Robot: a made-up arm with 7 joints.
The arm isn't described. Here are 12 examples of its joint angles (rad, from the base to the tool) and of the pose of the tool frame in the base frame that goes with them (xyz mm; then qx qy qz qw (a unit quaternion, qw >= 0)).
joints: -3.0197 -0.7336 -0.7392 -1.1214 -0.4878 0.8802 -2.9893
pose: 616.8 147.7 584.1 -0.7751 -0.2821 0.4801 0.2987
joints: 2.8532 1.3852 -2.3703 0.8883 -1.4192 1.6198 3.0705
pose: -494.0 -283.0 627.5 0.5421 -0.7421 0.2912 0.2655
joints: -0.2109 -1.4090 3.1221 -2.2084 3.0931 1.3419 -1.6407
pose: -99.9 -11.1 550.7 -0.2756 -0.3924 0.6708 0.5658
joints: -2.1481 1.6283 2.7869 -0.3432 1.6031 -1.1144 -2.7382
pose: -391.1 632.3 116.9 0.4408 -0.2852 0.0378 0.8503
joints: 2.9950 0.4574 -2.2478 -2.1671 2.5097 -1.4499 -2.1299
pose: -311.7 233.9 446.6 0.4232 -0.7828 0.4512 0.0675
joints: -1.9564 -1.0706 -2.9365 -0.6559 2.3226 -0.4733 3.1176
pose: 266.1 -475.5 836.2 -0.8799 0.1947 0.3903 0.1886
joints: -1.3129 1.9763 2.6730 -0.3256 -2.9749 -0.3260 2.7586
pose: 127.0 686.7 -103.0 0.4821 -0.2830 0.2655 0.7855
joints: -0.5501 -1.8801 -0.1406 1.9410 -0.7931 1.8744 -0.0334
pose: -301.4 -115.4 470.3 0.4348 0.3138 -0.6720 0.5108
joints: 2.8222 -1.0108 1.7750 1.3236 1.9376 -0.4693 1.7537
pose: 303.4 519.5 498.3 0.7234 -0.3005 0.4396 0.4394
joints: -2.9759 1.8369 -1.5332 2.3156 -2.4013 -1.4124 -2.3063
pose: -141.3 -182.7 187.5 -0.4806 -0.1982 0.8511 0.0734
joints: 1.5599 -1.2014 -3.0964 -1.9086 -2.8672 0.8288 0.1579
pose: -29.0 90.3 695.7 -0.3678 0.6219 0.5092 0.4677
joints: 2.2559 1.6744 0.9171 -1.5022 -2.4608 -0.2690 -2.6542
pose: -75.1 -550.3 509.4 -0.1733 -0.8992 -0.3340 0.2234
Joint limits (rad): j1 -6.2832..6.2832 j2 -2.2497..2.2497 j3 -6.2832..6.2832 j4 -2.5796..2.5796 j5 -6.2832..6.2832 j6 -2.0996..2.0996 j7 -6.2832..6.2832
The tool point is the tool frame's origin. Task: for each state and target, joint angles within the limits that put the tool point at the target. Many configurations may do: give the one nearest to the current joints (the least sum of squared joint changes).
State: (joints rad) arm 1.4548 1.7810 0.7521 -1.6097 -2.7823 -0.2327 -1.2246
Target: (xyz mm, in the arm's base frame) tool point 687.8 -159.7 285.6
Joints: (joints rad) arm 0.6193 1.8814 1.0285 -1.0461 -2.8021 -0.2474 -1.2246
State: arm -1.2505 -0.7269 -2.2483 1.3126 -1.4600 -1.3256 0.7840
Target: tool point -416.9 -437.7 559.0
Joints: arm -1.2764 -0.8591 -2.3129 1.0813 -1.4140 -1.2423 0.7840
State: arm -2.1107 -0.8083 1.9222 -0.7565 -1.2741 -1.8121 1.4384
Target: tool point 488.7 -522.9 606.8
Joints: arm -2.4004 -1.0823 1.8620 -0.1008 -1.3669 -0.9748 1.4384
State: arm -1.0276 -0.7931 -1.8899 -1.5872 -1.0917 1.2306 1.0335
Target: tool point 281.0 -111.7 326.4
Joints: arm -1.6678 -1.0658 -1.6071 -2.4370 -1.2447 1.0825 1.0335
